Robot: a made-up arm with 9 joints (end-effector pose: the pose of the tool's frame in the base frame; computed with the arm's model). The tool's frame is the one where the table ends.
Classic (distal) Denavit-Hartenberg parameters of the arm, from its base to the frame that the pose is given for. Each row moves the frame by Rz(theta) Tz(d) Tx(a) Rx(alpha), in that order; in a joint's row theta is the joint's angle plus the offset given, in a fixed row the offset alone. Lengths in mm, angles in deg.
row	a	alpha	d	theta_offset
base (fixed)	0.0	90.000	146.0	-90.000
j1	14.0	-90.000	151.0	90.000
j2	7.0	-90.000	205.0	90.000
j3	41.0	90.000	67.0	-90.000
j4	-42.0	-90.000	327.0	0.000
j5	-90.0	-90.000	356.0	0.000
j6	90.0	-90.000	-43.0	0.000
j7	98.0	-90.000	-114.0	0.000
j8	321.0	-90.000	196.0	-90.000
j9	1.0	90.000	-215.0	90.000
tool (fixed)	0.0	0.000	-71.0	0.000
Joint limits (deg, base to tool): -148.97..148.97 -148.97..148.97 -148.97..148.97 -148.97..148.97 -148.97..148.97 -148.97..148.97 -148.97..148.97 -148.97..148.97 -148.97..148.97
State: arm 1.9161 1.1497 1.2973 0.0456 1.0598 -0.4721 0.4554 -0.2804 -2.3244
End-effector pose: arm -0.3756 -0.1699 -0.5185 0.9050 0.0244 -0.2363 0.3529
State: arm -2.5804 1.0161 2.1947 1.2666 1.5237 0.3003 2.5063 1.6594 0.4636
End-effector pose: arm -0.2163 -0.7241 0.9088 -0.3020 -0.1013 0.8273 0.4627
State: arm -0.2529 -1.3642 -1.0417 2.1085 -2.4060 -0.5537 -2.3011 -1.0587 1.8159
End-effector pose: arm -0.6613 -0.4468 0.3307 -0.5281 0.0897 -0.3023 0.7884
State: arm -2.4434 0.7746 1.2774 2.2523 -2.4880 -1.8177 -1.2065 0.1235 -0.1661
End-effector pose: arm -0.0994 -0.5998 -0.1264 0.6422 -0.3711 0.5832 0.3314
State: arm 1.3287 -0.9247 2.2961 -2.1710 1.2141 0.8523 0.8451 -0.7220 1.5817
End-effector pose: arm 0.2254 0.8197 0.0919 0.1366 -0.6363 0.7586 0.0307
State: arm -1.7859 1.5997 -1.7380 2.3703 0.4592 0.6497 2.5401 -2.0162 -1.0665
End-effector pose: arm 0.1572 0.4707 0.4116 0.2871 -0.1810 0.9267 0.1616
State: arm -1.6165 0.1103 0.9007 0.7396 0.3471 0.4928 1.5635 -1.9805 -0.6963
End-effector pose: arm -0.7543 0.5409 0.3170 -0.9654 -0.1901 0.1755 0.0340
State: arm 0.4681 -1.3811 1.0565 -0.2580 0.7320 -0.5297 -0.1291 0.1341 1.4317
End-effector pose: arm 0.0433 0.7138 -0.2245 0.5987 0.1896 -0.2678 0.7306
